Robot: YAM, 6 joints.
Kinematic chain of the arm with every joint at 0, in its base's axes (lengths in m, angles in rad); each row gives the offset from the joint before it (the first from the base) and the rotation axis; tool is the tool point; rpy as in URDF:
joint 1: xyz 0 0 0.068 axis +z
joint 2: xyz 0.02 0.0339 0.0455 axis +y
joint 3: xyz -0.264 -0.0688 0 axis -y
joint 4: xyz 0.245 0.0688 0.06 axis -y
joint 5: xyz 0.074 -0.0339 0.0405 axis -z
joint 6: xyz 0.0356 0 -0.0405 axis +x
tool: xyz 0 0 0 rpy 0 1.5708 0
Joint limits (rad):
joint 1: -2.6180..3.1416
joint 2: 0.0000..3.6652
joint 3: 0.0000..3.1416
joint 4: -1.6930..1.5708
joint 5: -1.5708..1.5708
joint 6: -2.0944..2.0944
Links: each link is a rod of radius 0.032 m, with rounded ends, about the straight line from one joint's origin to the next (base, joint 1, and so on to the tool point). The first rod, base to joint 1, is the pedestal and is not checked.
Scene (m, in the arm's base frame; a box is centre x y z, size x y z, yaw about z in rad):
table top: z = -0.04
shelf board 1: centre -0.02 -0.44 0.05 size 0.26 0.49 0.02 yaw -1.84
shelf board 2: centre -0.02 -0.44 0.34 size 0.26 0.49 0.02 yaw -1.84
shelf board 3: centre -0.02 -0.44 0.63 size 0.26 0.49 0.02 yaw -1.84
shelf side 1: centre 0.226 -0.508 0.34 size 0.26 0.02 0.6 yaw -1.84
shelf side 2: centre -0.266 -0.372 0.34 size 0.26 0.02 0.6 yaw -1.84
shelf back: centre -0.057 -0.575 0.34 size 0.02 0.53 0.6 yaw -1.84
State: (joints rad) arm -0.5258 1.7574 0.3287 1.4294 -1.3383 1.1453
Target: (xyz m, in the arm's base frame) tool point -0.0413 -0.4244 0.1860
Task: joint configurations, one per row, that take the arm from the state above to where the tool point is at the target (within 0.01 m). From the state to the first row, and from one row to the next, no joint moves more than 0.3 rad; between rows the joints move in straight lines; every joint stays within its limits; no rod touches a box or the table.
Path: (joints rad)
1: -0.7694 1.8316 0.4856 1.4037 -1.2989 1.1453
2: -1.0130 1.9059 0.6426 1.3780 -1.2594 1.1453
3: -1.2566 1.9801 0.7995 1.3522 -1.2200 1.1453
4: -1.5002 2.0544 0.9565 1.3265 -1.1806 1.1453
5: -1.7438 2.1286 1.1134 1.3008 -1.1412 1.1453

